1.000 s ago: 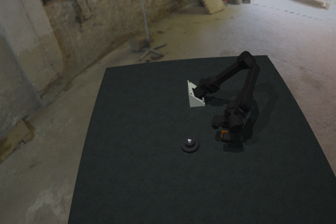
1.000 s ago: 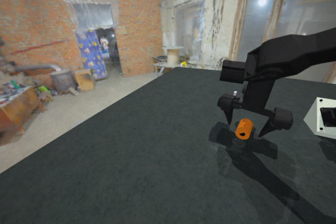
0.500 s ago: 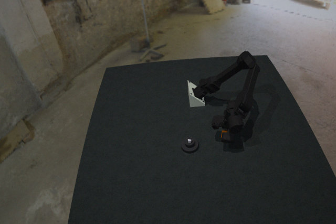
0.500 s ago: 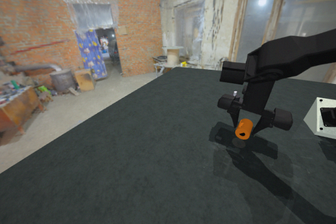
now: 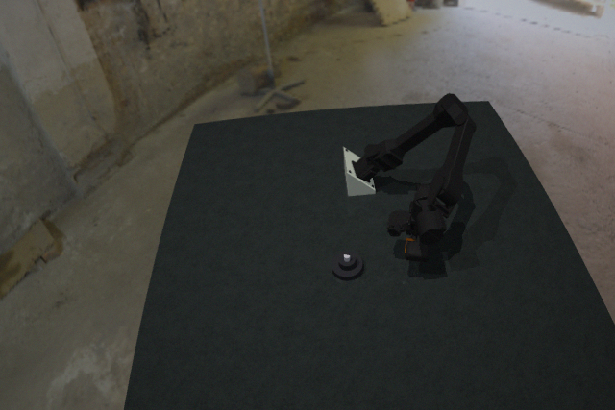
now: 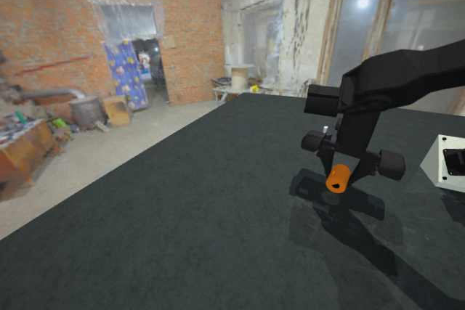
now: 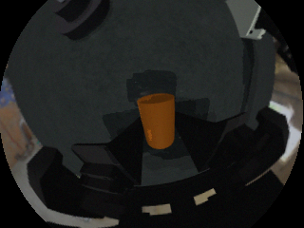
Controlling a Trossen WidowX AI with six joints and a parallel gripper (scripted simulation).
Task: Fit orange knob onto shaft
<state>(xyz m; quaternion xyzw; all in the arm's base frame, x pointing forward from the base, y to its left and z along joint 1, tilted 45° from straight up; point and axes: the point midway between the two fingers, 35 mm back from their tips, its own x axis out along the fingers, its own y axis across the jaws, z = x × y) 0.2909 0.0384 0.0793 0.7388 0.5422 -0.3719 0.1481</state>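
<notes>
Now: the orange knob 1 cm to the right of my gripper tip, 1 cm behind it and 1 cm above it. Round my gripper tip: round pedestal (20 cm to the right, 2 cm above, 1 cm ahead).
</notes>
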